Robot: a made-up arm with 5 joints.
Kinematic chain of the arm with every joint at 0, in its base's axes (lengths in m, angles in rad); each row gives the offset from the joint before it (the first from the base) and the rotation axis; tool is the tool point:
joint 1: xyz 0 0 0.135 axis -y
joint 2: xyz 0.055 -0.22 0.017 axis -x
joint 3: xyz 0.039 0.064 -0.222 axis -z
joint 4: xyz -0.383 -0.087 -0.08 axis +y
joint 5: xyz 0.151 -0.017 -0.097 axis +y
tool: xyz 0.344 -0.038 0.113
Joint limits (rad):
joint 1: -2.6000..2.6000
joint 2: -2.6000..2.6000
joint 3: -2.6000..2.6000
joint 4: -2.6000..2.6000
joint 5: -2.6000..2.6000
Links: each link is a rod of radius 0.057 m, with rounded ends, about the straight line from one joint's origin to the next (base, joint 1, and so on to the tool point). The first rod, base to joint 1, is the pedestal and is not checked.
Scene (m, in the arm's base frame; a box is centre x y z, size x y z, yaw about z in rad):
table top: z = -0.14
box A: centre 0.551 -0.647 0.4 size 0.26 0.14 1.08 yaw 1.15
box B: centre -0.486 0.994 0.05 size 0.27 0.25 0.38 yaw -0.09
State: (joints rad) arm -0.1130 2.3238 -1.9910 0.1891 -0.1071
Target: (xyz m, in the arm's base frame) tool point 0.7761 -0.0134 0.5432
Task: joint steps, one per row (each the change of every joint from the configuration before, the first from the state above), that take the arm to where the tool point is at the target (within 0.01 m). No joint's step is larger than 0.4 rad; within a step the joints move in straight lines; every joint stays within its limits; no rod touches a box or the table.
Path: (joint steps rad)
1: 0.3876 -0.2255 0.0362 0.1576 -0.1669
2: 0.3875 -0.2254 0.0362 0.1576 -0.1669
3: 0.3876 -0.2255 0.0362 0.1575 -0.1670
4: 0.3876 -0.2254 0.0361 0.1576 -0.1669
5: 0.3876 -0.2255 0.0362 0.1576 -0.1669
6: 0.3875 -0.2255 0.0362 0.1576 -0.1669
7: 0.3876 -0.2254 0.0362 0.1576 -0.1670
8: -0.2029 -0.1882 -0.1725 -0.0555 0.3636
9: -0.2030 -0.1882 -0.1724 -0.0554 0.3635
10: -0.2029 -0.1882 -0.1725 -0.0555 0.3636
11: -0.2029 -0.1882 -0.1724 -0.0554 0.3635
12: -0.2029 -0.1882 -0.1725 -0.0555 0.3635

